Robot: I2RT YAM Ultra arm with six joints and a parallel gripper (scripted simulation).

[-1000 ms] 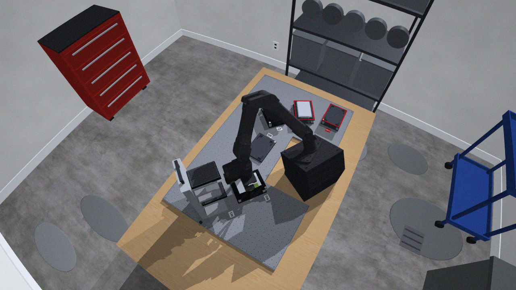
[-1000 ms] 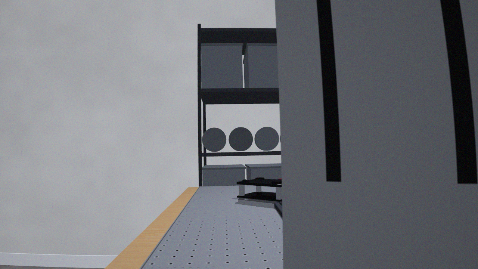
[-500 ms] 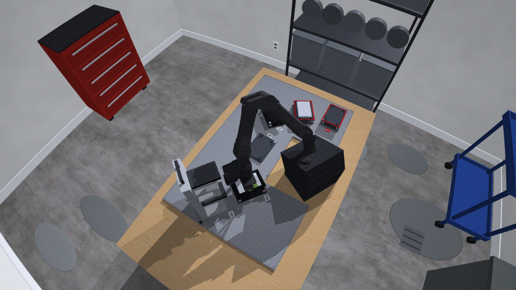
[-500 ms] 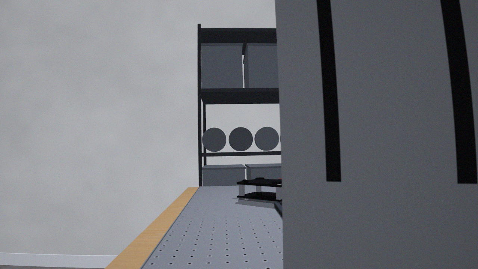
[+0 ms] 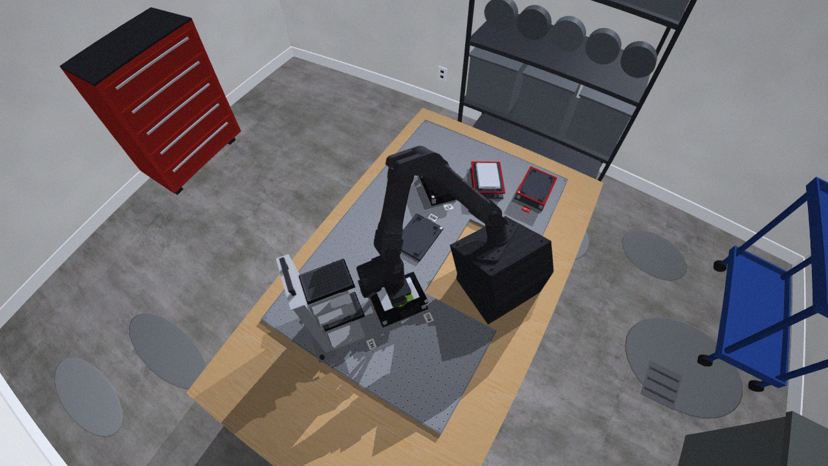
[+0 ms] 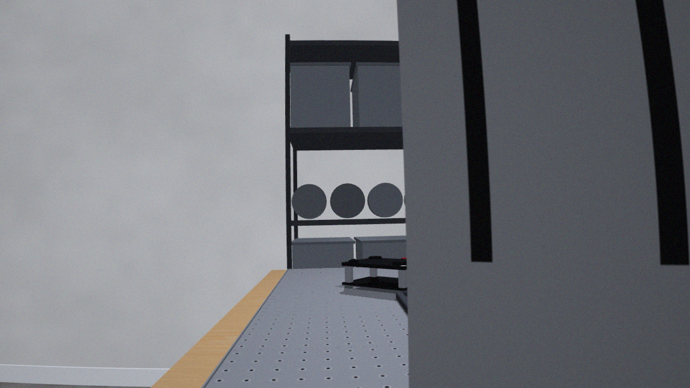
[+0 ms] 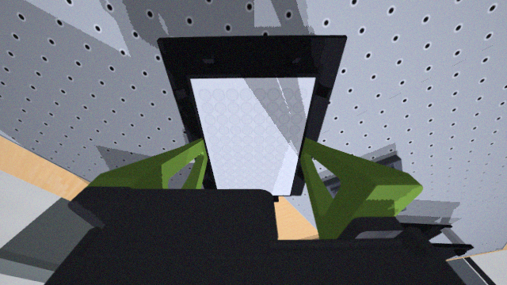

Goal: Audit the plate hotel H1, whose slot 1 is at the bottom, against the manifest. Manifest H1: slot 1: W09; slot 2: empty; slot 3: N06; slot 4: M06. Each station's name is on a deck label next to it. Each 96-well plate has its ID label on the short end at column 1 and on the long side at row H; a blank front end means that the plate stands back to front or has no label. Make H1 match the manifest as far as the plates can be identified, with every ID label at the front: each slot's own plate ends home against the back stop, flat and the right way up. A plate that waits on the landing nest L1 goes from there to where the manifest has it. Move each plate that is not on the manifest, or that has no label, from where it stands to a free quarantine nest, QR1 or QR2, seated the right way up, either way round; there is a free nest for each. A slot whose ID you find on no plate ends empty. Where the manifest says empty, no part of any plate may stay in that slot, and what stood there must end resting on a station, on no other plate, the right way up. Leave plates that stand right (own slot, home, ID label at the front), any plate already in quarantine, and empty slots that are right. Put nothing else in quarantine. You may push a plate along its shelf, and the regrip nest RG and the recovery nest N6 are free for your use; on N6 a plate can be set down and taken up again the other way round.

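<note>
Right now the RG deck label is 120 mm behind my hand, 10 mm to the left of it and 70 mm below it. The rest, counted from my hand: white plate: 110 mm behind, 610 mm to the right, 30 mm below; then H1 deck label: 20 mm ahead, 160 mm to the left, 70 mm below; then grey hotel wall: 180 mm ahead, 190 mm to the left, 120 mm above.
</note>
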